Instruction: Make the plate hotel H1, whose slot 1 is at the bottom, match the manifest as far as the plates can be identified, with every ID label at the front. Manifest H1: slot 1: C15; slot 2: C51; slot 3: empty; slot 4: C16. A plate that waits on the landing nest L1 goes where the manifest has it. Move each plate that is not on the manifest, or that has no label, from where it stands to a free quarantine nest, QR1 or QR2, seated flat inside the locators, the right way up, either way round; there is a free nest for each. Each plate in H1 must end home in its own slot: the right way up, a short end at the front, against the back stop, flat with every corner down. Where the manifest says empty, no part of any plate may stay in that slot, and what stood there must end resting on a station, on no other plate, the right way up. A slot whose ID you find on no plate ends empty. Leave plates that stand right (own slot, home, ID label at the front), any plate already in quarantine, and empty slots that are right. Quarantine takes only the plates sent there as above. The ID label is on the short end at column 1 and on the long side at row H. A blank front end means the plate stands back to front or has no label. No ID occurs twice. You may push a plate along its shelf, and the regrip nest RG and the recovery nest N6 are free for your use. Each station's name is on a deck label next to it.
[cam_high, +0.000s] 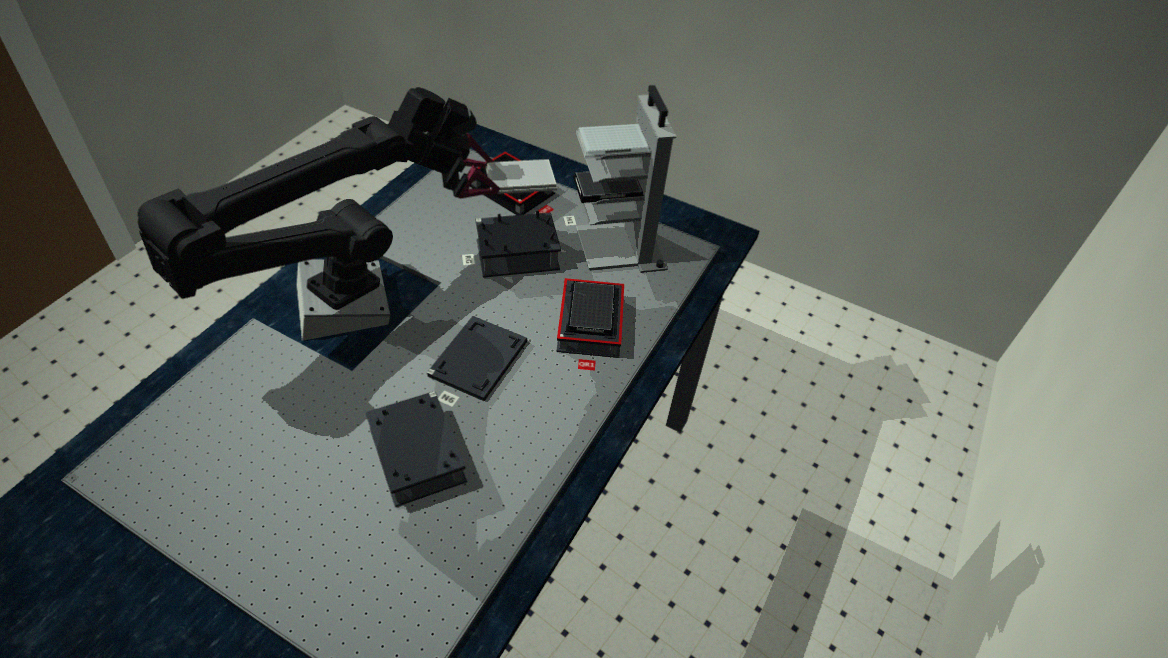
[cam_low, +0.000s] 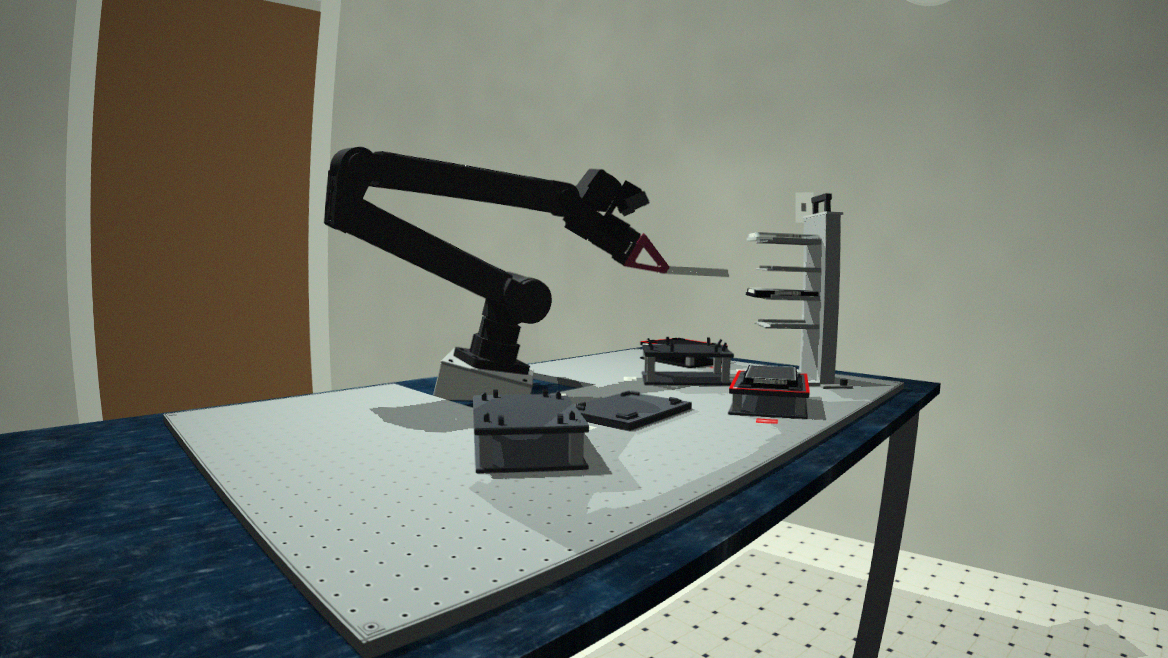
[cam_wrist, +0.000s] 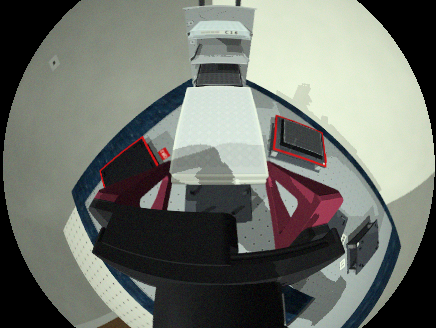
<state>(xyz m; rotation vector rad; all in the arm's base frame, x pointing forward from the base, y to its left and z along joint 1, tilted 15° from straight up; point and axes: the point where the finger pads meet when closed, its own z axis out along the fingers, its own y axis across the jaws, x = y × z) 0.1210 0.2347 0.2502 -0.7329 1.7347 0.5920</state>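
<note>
My gripper is now 30 mm short of the raised regrip nest RG, 40 mm to the right of it and 160 mm above it. The rest, counted from my hand: quarantine nest QR1: 270 mm ahead, 30 mm to the right, 180 mm below; then plate hotel H1: 210 mm ahead, 230 mm to the left, 50 mm below; then quarantine nest QR2: 120 mm behind, 200 mm to the left, 180 mm below.
</note>
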